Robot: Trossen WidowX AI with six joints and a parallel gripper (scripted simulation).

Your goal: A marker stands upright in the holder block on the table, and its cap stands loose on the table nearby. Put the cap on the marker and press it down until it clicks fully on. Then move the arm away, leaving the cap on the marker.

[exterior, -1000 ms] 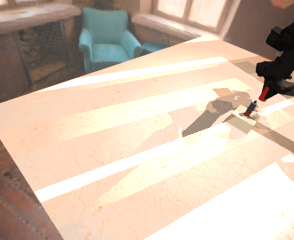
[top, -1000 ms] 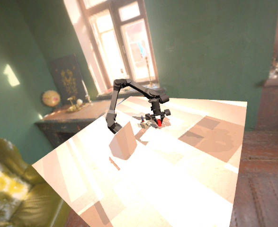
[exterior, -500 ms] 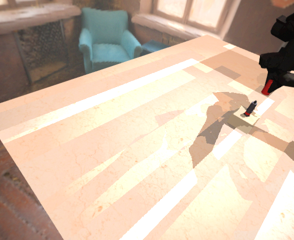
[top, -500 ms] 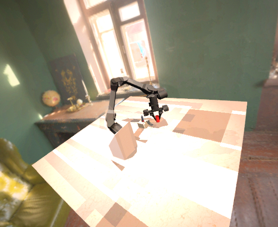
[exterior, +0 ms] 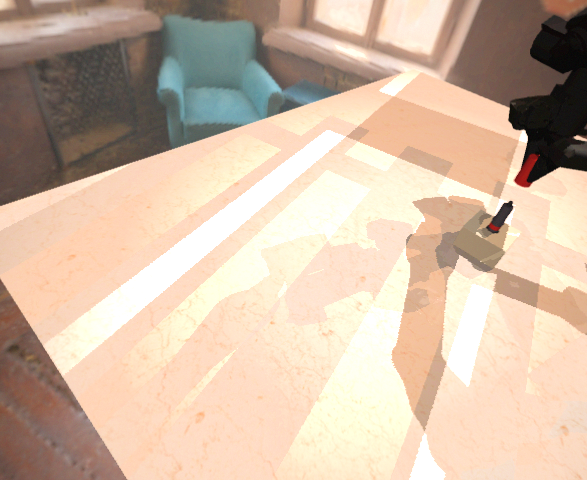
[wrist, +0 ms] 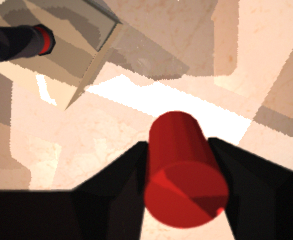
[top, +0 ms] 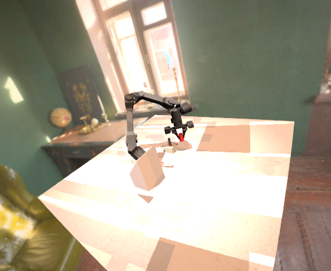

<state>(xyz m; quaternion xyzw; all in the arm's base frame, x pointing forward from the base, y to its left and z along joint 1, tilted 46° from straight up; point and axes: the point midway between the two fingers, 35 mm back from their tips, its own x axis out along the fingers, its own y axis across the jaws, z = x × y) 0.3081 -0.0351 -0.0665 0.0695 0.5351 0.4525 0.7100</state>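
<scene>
Now: gripper tip 100 mm to the right of the pale holder block and 80 mm above it. Round my gripper tip: red cap: 10 mm above.
</scene>
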